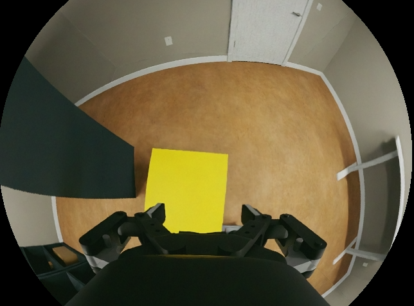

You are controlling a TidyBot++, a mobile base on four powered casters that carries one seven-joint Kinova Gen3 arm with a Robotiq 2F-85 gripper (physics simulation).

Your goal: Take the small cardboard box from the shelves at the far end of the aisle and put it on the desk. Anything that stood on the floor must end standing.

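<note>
My gripper (202, 212) is open, with its two fingertips wide apart and no object between them. A cardboard box (65, 255) sits in a compartment of the dark shelves (36, 252) at the lower left, away from my gripper. Part of another cardboard piece shows beside it; I cannot tell which is the small box. The white desk (402, 175) is seen nearly edge-on at the far right, with its legs toward the wall.
A large block with a yellow top (187, 182) stands on the floor below and beyond my fingers, partly hidden by them. A tall dark shelf unit (70, 150) rises close on its left. A white door (265, 32) is in the wall at the top.
</note>
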